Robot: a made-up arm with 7 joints. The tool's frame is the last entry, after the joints.
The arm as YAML. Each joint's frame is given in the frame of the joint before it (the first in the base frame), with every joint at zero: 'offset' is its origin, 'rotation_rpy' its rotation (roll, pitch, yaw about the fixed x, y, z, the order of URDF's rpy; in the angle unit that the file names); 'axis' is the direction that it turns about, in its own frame. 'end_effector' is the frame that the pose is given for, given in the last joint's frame.
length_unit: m
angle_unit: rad
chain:
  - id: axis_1
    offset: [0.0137, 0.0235, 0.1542]
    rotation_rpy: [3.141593, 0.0, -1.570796]
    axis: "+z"
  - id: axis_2
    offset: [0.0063, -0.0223, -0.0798]
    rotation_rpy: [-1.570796, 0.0, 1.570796]
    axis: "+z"
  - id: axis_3
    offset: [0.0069, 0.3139, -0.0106]
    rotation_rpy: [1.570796, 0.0, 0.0]
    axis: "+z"
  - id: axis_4
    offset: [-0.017, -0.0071, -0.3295]
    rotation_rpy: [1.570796, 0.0, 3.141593]
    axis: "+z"
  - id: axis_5
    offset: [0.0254, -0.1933, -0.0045]
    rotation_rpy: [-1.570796, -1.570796, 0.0]
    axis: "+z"
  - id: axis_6
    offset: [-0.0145, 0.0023, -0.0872]
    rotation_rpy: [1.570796, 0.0, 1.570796]
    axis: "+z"
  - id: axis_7
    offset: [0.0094, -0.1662, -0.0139]
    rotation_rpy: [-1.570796, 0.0, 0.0]
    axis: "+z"
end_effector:
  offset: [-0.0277, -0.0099, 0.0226]
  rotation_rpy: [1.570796, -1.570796, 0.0]
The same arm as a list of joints. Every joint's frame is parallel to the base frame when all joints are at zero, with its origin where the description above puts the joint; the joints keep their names.
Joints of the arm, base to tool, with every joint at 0 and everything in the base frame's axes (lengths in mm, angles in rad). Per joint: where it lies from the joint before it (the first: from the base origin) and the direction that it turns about. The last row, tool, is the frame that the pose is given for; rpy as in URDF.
axis_1: axis 0 0 -1 xyz 13.7 23.5 154.2
axis_2: axis 0 1 0 xyz 22.3 -6.3 79.8
axis_3: axis 0 0 -1 xyz -6.9 -10.6 313.9
axis_4: axis 0 1 0 xyz 17 -7.1 329.5
axis_5: axis 0 0 -1 xyz 25.4 -4.5 193.3
axis_6: axis 0 1 0 xyz 2.3 -14.5 87.2
axis_7: axis 0 0 -1 xyz 9.4 -13.9 166.2
tool: xyz -27.7 9.9 -22.6 rpy -1.5708 1.5708 0

